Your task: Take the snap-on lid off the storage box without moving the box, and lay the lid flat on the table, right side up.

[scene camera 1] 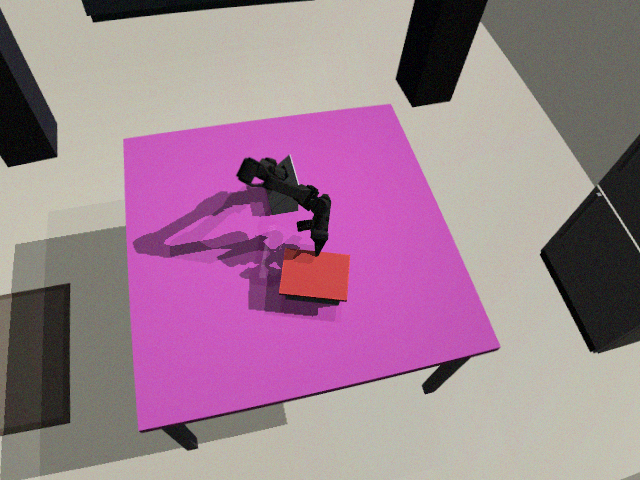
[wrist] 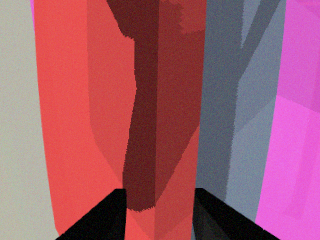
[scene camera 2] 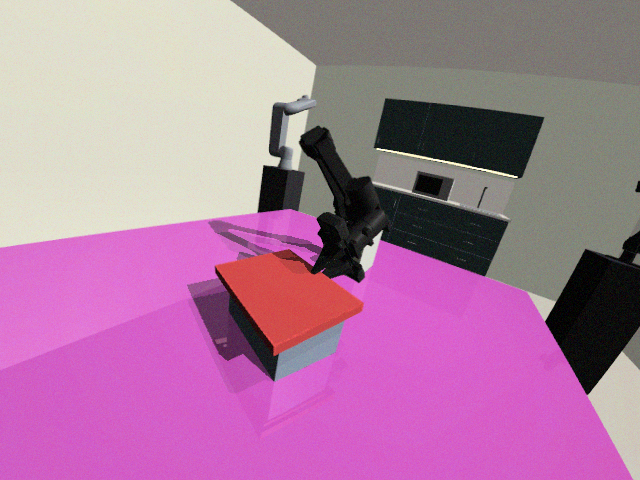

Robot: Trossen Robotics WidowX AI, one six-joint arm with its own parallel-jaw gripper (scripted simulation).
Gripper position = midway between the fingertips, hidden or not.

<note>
In view: my gripper (scene camera 2: 315, 277), a red lid (scene camera 2: 286, 304) and a grey-blue storage box (scene camera 2: 321, 345).
The red lid is seen too in scene camera 1 (scene camera 1: 326, 276) and in the wrist view (wrist: 120, 95). The grey-blue storage box is seen too in the wrist view (wrist: 242, 53). My gripper shows as well in scene camera 1 (scene camera 1: 316, 255) and in the wrist view (wrist: 159, 198).
</note>
